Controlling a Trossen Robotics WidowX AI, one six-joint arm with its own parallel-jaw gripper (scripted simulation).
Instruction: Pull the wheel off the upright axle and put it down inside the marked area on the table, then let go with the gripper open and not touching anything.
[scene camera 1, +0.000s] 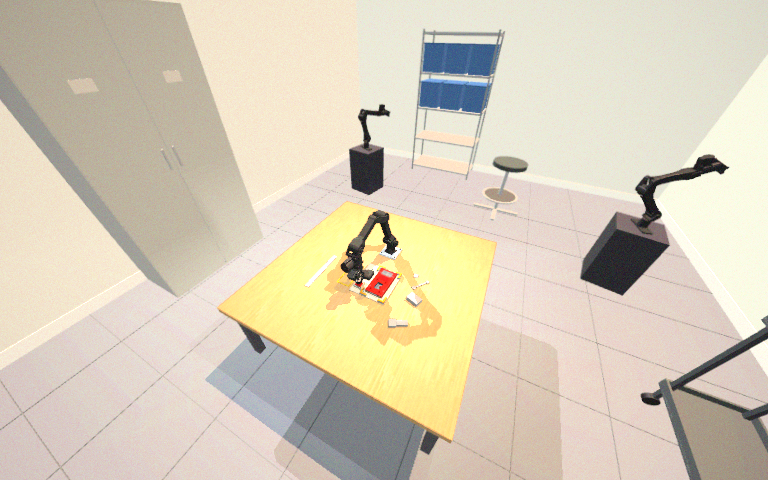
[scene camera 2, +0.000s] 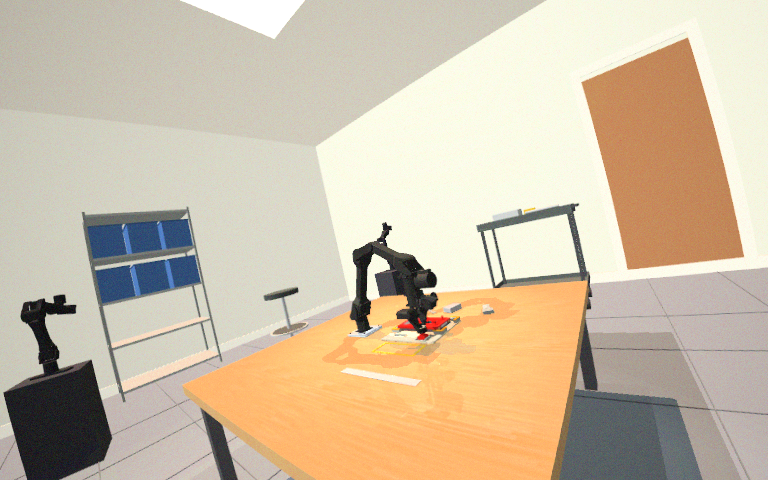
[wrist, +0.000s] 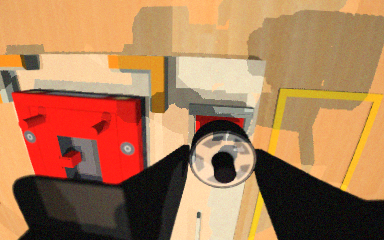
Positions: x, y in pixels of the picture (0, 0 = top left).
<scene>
My gripper (wrist: 221, 153) is 11 cm from the lens. A red plate (wrist: 97, 137) is 15 cm from the lens.
</scene>
